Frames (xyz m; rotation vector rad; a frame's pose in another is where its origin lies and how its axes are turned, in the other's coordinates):
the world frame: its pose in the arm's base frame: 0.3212 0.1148 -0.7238 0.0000 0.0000 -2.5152
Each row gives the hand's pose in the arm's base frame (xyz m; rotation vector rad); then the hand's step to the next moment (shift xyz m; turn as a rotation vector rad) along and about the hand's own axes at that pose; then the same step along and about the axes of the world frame.
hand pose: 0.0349 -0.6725 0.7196 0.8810 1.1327 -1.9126
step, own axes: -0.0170 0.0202 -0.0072 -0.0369 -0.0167 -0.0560
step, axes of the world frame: -0.0240 0.0127 0.0033 -0.0503 -0.0445 0.0164
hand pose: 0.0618 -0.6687 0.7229 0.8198 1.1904 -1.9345
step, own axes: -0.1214 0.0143 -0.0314 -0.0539 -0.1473 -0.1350
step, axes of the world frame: -0.0982 0.0053 0.0791 -0.0495 -0.1914 0.0612
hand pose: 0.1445 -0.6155 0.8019 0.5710 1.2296 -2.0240
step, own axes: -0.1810 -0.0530 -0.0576 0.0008 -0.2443 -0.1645
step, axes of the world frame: -0.1409 -0.0556 0.1262 0.0157 -0.2861 0.0680
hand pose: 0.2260 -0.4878 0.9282 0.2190 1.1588 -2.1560
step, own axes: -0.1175 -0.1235 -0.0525 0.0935 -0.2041 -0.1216
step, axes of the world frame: -0.0876 -0.1154 0.1040 0.1018 -0.2327 0.0256
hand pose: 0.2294 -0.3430 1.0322 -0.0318 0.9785 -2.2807
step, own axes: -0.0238 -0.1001 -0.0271 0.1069 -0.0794 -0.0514
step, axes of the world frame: -0.0127 -0.0923 0.0514 0.1077 -0.0933 -0.0085
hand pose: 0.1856 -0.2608 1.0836 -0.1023 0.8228 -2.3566
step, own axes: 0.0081 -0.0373 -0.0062 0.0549 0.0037 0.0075
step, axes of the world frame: 0.0106 -0.0337 0.0158 0.0549 0.0080 -0.0032
